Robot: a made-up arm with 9 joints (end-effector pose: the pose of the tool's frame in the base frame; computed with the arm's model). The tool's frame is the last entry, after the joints. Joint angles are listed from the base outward.
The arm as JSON. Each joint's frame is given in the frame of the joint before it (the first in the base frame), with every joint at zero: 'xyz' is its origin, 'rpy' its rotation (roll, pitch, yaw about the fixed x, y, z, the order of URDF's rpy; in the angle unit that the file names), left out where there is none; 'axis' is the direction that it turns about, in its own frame. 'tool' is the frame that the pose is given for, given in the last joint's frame.
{
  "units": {
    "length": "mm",
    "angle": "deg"
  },
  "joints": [
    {
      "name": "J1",
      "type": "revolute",
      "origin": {
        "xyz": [
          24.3,
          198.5,
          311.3
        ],
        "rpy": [
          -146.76,
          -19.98,
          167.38
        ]
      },
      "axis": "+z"
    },
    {
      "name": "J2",
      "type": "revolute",
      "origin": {
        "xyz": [
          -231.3,
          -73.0,
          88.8
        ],
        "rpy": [
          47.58,
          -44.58,
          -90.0
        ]
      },
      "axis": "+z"
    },
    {
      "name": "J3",
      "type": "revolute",
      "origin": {
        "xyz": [
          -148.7,
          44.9,
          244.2
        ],
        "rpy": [
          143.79,
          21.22,
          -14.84
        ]
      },
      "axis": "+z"
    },
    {
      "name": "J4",
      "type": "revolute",
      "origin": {
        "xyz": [
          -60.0,
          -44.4,
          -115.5
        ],
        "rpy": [
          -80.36,
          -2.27,
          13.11
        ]
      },
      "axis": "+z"
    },
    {
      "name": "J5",
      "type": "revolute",
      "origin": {
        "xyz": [
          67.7,
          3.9,
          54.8
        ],
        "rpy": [
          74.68,
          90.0,
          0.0
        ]
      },
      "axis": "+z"
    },
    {
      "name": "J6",
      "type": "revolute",
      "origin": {
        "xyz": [
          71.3,
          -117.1,
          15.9
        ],
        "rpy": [
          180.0,
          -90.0,
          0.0
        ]
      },
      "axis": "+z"
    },
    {
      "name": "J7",
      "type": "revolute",
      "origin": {
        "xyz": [
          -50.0,
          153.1,
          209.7
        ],
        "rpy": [
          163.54,
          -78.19,
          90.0
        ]
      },
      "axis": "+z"
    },
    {
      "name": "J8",
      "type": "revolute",
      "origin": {
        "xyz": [
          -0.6,
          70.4,
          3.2
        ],
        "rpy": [
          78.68,
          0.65,
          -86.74
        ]
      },
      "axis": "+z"
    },
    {
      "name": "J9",
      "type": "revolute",
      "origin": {
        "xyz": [
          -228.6,
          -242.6,
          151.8
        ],
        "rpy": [
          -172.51,
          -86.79,
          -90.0
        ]
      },
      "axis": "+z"
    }
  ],
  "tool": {
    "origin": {
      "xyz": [
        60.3,
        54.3,
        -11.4
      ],
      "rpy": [
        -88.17,
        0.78,
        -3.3
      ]
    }
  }
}
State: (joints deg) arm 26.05 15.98 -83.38 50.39 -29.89 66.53 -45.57 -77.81 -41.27
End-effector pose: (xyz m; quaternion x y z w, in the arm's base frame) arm 0.7888 -0.0328 0.5078 0.0602 -0.3476 0.9350 0.0361
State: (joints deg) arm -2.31 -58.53 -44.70 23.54 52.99 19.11 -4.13 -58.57 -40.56
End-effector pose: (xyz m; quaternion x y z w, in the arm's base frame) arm -0.1767 0.1248 0.0067 -0.5350 -0.1336 0.2326 0.8011
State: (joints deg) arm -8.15 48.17 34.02 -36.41 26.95 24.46 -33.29 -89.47 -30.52
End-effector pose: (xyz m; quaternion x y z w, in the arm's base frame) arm -0.0357 0.6671 0.2021 -0.6219 -0.1552 -0.1816 0.7458
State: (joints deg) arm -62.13 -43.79 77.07 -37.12 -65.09 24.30 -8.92 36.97 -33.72
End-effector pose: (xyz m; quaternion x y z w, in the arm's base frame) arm -0.0016 0.2885 -0.0352 0.1384 0.2750 0.8145 0.4918
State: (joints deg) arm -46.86 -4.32 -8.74 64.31 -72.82 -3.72 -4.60 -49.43 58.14
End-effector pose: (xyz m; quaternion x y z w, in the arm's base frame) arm 0.4293 0.2524 0.0329 0.0309 0.2177 -0.2667 0.9384
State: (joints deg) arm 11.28 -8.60 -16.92 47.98 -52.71 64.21 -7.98 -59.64 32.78
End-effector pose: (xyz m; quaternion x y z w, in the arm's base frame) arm 0.7285 0.3492 0.2569 -0.5057 0.1309 -0.2279 0.8217
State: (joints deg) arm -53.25 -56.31 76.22 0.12 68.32 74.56 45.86 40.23 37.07
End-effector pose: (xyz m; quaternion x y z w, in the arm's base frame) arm -0.0985 0.5361 -0.0924 -0.1526 -0.0863 -0.9710 0.1625
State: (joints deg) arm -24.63 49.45 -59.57 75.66 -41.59 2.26 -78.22 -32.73 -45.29
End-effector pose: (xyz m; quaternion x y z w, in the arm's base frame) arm 0.3182 0.4734 0.5045 0.3185 0.0515 -0.9427 0.0846
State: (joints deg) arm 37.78 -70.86 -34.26 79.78 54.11 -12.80 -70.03 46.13 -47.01
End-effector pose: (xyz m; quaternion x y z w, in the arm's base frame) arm 0.2635 -0.5415 -0.1072 0.4543 -0.1555 0.7695 0.4210
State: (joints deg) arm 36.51 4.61 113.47 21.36 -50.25 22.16 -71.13 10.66 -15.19
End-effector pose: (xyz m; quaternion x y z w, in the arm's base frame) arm 0.0847 -0.1462 0.5075 0.1237 -0.1477 0.2592 0.9464
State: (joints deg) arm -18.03 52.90 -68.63 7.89 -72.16 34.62 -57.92 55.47 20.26
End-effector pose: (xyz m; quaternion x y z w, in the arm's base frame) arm 0.5918 0.3273 0.1129 -0.4418 -0.2439 -0.7845 0.3603
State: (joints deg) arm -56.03 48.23 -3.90 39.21 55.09 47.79 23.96 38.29 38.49
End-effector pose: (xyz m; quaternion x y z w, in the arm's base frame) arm 0.0726 0.4111 -0.2409 0.7099 0.0647 -0.0298 0.7007
